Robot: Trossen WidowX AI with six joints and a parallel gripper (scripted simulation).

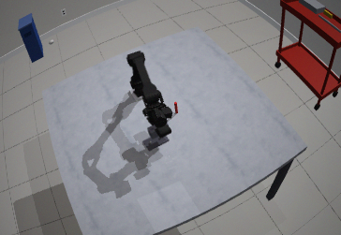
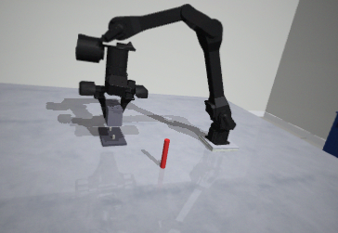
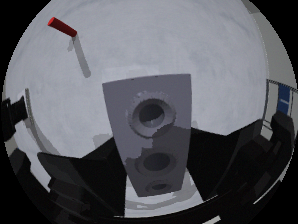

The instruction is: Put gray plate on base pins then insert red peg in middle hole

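My gripper tip is 170 mm to the right of the red peg, 100 mm past it and 40 mm above it. Round my gripper tip: gray plate (30 mm above).
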